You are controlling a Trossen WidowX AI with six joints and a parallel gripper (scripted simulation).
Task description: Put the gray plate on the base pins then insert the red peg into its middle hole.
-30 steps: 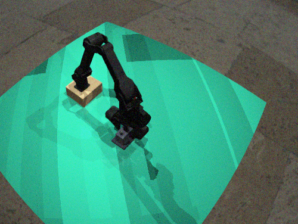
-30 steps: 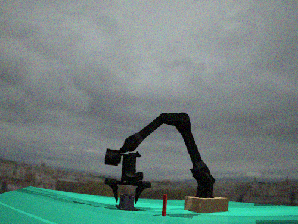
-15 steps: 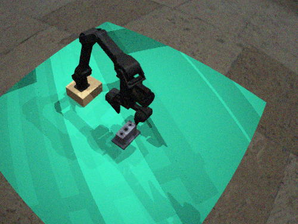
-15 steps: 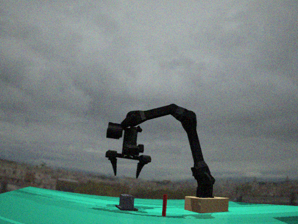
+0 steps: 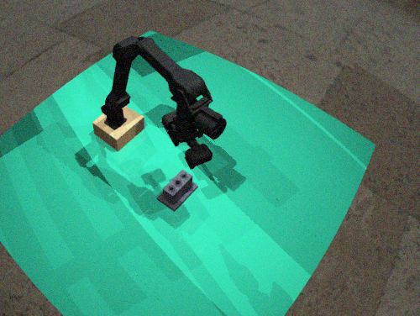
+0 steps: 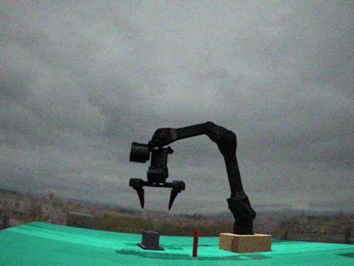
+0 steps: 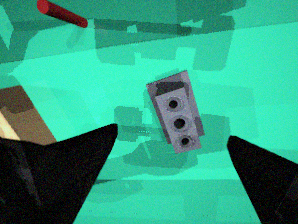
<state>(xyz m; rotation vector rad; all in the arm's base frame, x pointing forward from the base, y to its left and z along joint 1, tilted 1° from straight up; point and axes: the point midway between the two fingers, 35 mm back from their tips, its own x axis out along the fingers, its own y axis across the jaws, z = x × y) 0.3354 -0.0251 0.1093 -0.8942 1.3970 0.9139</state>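
My gripper tip is now 150 mm to the right of the red peg, 100 mm above it and 90 mm past it. The rest, counted from my gripper tip: gray plate 90 mm below, 30 mm to the right; base 130 mm below, 30 mm to the right.
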